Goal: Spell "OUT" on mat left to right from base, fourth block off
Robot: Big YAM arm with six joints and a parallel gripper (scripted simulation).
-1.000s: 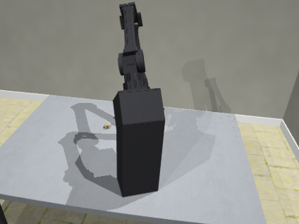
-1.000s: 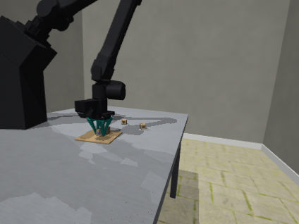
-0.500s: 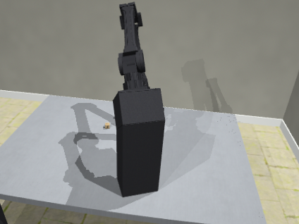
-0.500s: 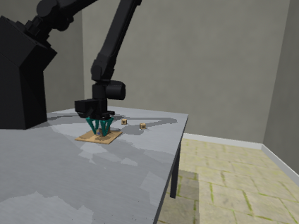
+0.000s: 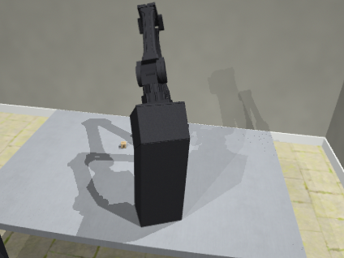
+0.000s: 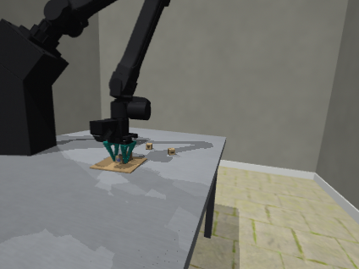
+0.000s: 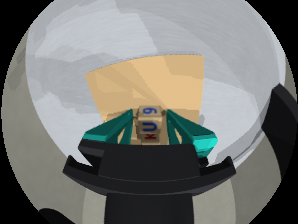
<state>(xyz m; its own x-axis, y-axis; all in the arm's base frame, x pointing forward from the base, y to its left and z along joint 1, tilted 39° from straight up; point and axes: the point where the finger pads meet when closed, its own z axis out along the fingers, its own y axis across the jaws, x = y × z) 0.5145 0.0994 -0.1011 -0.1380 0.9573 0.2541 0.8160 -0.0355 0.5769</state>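
The tan mat lies 10 mm below my hand.
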